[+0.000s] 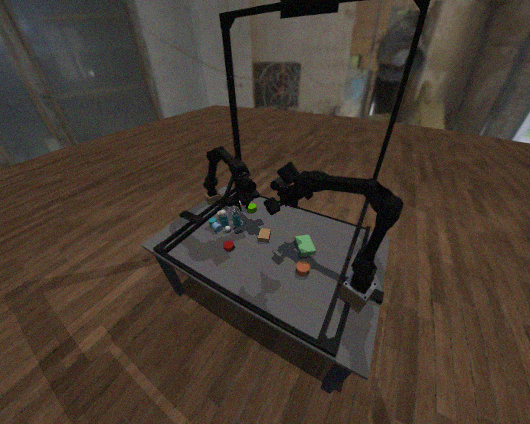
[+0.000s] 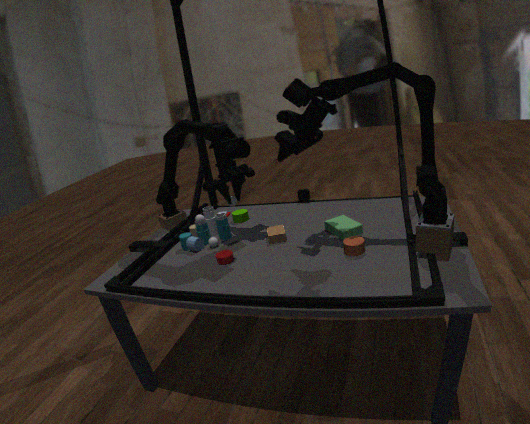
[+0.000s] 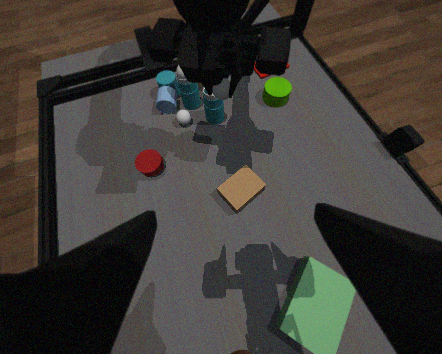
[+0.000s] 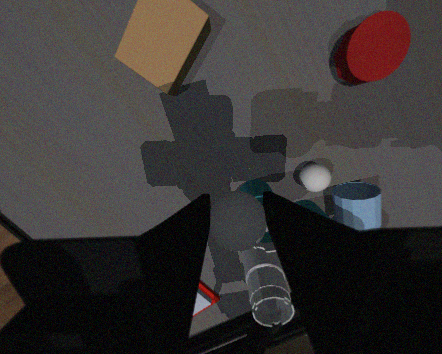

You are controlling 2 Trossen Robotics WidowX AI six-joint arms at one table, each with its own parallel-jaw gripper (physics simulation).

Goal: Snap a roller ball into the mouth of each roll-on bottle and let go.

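Places are measured from the left arm's base along level axes (x ahead, y left, z up), in metres.
Pixels of known places: left gripper, fingertip midpoint: (image 2: 287, 157) (image 3: 235, 214); right gripper, fingertip midpoint: (image 1: 243, 210) (image 2: 234, 202) (image 3: 220, 95) (image 4: 236, 199); left arm's base at its link origin: (image 1: 360, 284) (image 2: 435, 219); right arm's base at its link origin: (image 1: 212, 193) (image 2: 171, 213).
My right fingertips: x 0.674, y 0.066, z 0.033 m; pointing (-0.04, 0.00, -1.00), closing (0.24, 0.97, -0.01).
Observation:
For each thing: its top centre in the pictures, then the offset to it from my right fingertips.
- grey ball at its top centre: (image 4: 239, 239) (image 3: 221, 80) 0.003 m right, 0.012 m ahead, 0.020 m up
- clear bottle at its top centre: (image 4: 273, 312) (image 2: 207, 207) 0.000 m left, 0.144 m ahead, 0.030 m down
- loose white ball at its top centre: (image 4: 321, 182) (image 3: 182, 112) (image 2: 212, 237) (image 1: 227, 226) 0.092 m left, 0.055 m ahead, 0.100 m down
- light blue cylinder at its top centre: (image 4: 370, 215) (image 3: 164, 92) (image 2: 193, 237) 0.134 m left, 0.105 m ahead, 0.088 m down
- green cylinder at its top centre: (image 3: 278, 86) (image 2: 239, 211) (image 1: 251, 206) 0.140 m right, 0.118 m ahead, 0.100 m down
- red disc at its top centre: (image 4: 378, 47) (image 3: 148, 160) (image 2: 223, 253) (image 1: 228, 244) 0.163 m left, 0.063 m back, 0.109 m down
- tan block at its top centre: (image 4: 159, 36) (image 3: 241, 186) (image 2: 275, 230) (image 1: 264, 233) 0.033 m right, 0.133 m back, 0.105 m down
- green block at its top centre: (image 3: 319, 306) (image 2: 342, 222) (image 1: 304, 243) 0.139 m right, 0.338 m back, 0.105 m down
- orange cylinder at its top centre: (image 2: 353, 240) (image 1: 303, 266) 0.013 m right, 0.431 m back, 0.100 m down
My right gripper (image 1: 243, 204) (image 2: 233, 200) (image 3: 220, 95) (image 4: 236, 199) is shut on a grey ball (image 4: 237, 222), held above the table near the bottles. One teal bottle (image 1: 224, 221) (image 2: 202, 235) (image 3: 190, 96) has a white ball (image 1: 221, 213) (image 2: 200, 219) at its mouth. Another teal bottle (image 1: 236, 220) (image 2: 222, 229) (image 3: 214, 111), with a clear top, stands beside it. A clear bottle (image 4: 270, 292) (image 2: 209, 216) stands near them. A loose white ball (image 1: 228, 229) (image 2: 214, 242) (image 3: 183, 117) (image 4: 316, 177) lies on the table. My left gripper (image 3: 235, 214) is open and empty, high over the table.
A light blue cylinder (image 2: 194, 244) (image 4: 357, 210) lies beside a teal one (image 2: 185, 241). A green cylinder (image 2: 240, 216), red disc (image 2: 225, 257), tan block (image 2: 276, 234), green block (image 2: 343, 226) and orange cylinder (image 2: 354, 246) stand about. A black frame (image 2: 275, 300) edges the table.

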